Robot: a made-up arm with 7 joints.
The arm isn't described. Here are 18 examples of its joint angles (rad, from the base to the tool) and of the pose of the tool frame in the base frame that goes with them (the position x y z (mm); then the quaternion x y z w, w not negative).
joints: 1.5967 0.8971 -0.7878 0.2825 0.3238 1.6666 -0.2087
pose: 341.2 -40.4 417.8 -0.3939 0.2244 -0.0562 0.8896
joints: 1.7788 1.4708 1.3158 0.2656 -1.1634 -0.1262 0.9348
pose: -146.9 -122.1 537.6 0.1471 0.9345 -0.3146 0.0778
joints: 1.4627 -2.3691 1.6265 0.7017 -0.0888 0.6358 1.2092
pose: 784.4 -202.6 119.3 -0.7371 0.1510 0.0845 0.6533
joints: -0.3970 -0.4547 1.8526 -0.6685 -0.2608 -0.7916 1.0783
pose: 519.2 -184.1 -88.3 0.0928 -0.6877 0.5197 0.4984
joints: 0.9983 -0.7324 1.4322 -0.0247 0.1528 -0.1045 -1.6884
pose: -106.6 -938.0 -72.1 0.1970 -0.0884 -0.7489 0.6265
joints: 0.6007 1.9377 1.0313 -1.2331 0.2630 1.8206 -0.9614
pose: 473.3 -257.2 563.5 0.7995 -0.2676 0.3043 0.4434
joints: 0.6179 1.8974 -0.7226 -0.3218 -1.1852 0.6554 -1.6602
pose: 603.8 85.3 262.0 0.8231 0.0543 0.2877 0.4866
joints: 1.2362 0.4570 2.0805 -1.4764 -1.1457 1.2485 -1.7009
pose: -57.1 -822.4 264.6 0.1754 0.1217 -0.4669 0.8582
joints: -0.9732 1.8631 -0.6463 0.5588 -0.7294 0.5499 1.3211
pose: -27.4 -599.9 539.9 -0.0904 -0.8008 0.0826 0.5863
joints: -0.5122 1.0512 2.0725 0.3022 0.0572 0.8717 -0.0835
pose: 215.8 -541.4 -187.5 -0.4257 0.6435 -0.0959 0.6289
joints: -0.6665 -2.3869 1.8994 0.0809 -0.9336 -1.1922 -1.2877
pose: 434.0 -469.3 746.9 0.2217 -0.6219 0.6201 0.4238
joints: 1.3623 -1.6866 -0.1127 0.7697 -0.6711 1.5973 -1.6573
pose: 354.6 -404.9 -25.5 -0.7876 -0.1547 -0.5915 0.0763
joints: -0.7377 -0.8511 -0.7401 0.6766 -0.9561 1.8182 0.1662
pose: 255.7 38.1 -531.7 -0.3847 0.8228 0.3670 0.2007
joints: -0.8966 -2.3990 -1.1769 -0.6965 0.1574 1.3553 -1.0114
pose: 201.1 -40.2 -107.2 0.3137 0.8618 -0.2089 0.3395
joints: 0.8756 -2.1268 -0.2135 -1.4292 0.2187 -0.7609 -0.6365
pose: 693.6 -476.2 -658.8 0.8421 -0.1832 0.0284 0.5065
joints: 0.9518 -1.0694 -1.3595 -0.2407 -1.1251 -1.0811 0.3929
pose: -175.9 -630.8 -256.2 0.2685 0.1590 -0.3501 0.8832
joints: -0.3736 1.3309 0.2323 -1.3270 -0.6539 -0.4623 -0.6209
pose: -350.8 -709.7 75.0 0.3515 0.5525 -0.4322 0.6200
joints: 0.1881 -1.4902 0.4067 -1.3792 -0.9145 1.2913 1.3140
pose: 517.1 -347.8 -171.6 -0.3351 -0.1124 0.1221 0.9274
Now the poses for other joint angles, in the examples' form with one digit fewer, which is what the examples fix.
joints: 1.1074 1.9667 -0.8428 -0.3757 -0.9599 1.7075 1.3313
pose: 481 215 311 -0.503 -0.054 0.474 0.721
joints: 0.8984 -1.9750 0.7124 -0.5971 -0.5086 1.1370 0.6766
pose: 719 -535 -31 -0.384 0.094 0.039 0.918
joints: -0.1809 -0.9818 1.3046 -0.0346 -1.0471 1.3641 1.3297
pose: 685 -122 -192 -0.582 0.223 0.232 0.747
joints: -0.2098 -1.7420 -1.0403 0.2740 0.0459 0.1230 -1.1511
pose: -72 -176 -72 0.091 0.698 -0.702 0.109
